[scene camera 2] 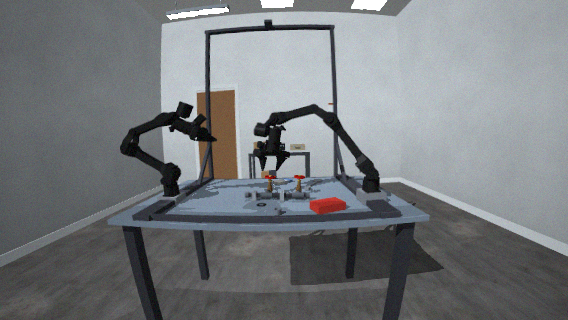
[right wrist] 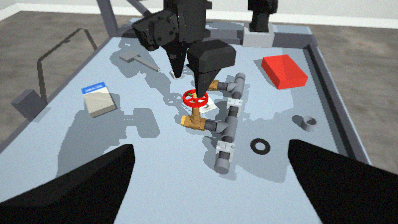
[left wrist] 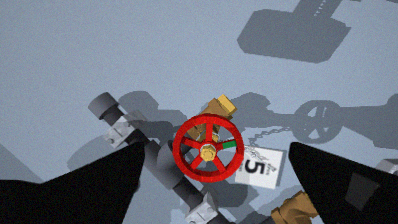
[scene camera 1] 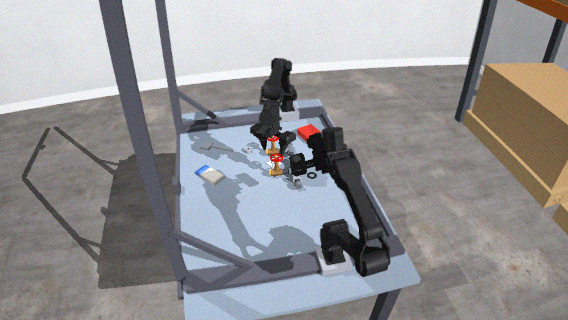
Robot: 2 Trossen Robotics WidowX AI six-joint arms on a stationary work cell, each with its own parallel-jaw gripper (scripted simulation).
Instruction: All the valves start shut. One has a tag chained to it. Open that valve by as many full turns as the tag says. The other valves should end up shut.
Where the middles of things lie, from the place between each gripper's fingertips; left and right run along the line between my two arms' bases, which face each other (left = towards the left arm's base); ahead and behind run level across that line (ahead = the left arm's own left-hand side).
Labels:
Right now the white tag (left wrist: 252, 171) is 1 cm ahead of my left hand (scene camera 1: 273, 152), 8 cm to the left of it and 15 cm below it. Round my left hand: red block (right wrist: 284, 73) 21 cm ahead, 25 cm to the left, 14 cm below; then blue-and-beige box (right wrist: 97, 98) 26 cm behind, 4 cm to the left, 15 cm below.
Now: the white tag 35 cm to the left of my right hand (scene camera 1: 308, 154), 29 cm below it and 8 cm behind it. The rest, counted from my right hand: red block: 52 cm to the left, 28 cm below, 12 cm ahead; then blue-and-beige box: 36 cm behind, 31 cm to the left, 29 cm below.

